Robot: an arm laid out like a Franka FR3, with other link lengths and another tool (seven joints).
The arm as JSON. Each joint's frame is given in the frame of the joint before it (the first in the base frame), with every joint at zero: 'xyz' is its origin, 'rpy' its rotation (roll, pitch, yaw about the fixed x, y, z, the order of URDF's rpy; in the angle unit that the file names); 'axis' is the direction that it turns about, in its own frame. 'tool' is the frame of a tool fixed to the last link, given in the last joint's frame.
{
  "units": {
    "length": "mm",
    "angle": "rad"
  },
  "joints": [
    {
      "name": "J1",
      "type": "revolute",
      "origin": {
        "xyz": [
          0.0,
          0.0,
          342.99
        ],
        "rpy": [
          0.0,
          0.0,
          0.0
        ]
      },
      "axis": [
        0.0,
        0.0,
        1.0
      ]
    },
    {
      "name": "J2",
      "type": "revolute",
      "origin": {
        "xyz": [
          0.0,
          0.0,
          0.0
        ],
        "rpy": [
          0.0,
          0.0,
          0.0
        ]
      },
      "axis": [
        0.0,
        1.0,
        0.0
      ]
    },
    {
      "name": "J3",
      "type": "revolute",
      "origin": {
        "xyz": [
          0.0,
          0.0,
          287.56
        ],
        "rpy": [
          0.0,
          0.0,
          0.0
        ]
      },
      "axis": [
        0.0,
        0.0,
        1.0
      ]
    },
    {
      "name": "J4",
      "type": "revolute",
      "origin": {
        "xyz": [
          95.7,
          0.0,
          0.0
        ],
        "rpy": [
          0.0,
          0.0,
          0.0
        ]
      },
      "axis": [
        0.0,
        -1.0,
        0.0
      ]
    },
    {
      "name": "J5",
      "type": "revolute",
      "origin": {
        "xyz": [
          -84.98,
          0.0,
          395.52
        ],
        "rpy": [
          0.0,
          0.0,
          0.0
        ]
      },
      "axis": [
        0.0,
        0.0,
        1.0
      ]
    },
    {
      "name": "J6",
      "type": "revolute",
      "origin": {
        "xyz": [
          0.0,
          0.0,
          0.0
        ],
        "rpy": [
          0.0,
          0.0,
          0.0
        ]
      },
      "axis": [
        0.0,
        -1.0,
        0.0
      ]
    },
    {
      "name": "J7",
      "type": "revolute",
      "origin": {
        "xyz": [
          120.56,
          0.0,
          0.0
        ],
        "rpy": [
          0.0,
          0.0,
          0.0
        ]
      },
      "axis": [
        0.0,
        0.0,
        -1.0
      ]
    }
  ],
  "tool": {
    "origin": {
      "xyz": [
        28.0,
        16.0,
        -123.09
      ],
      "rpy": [
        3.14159,
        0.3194,
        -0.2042
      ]
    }
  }
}
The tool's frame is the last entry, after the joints.
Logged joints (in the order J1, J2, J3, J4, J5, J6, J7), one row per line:
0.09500 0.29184 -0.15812 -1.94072 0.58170 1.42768 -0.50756
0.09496 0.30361 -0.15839 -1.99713 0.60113 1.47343 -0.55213
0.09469 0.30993 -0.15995 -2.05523 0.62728 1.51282 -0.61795
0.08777 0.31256 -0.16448 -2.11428 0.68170 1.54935 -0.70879
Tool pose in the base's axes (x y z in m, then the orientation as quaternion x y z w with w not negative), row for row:
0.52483 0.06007 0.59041 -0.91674 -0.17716 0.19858 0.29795
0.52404 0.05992 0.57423 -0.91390 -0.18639 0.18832 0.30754
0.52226 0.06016 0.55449 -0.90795 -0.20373 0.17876 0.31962
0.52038 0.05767 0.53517 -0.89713 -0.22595 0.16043 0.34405
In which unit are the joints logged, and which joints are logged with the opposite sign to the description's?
The joints are logged in radians. Opposite sign: J2.
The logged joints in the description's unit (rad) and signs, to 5 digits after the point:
0.09500 -0.29184 -0.15812 -1.94072 0.58170 1.42768 -0.50756
0.09496 -0.30361 -0.15839 -1.99713 0.60113 1.47343 -0.55213
0.09469 -0.30993 -0.15995 -2.05523 0.62728 1.51282 -0.61795
0.08777 -0.31256 -0.16448 -2.11428 0.68170 1.54935 -0.70879

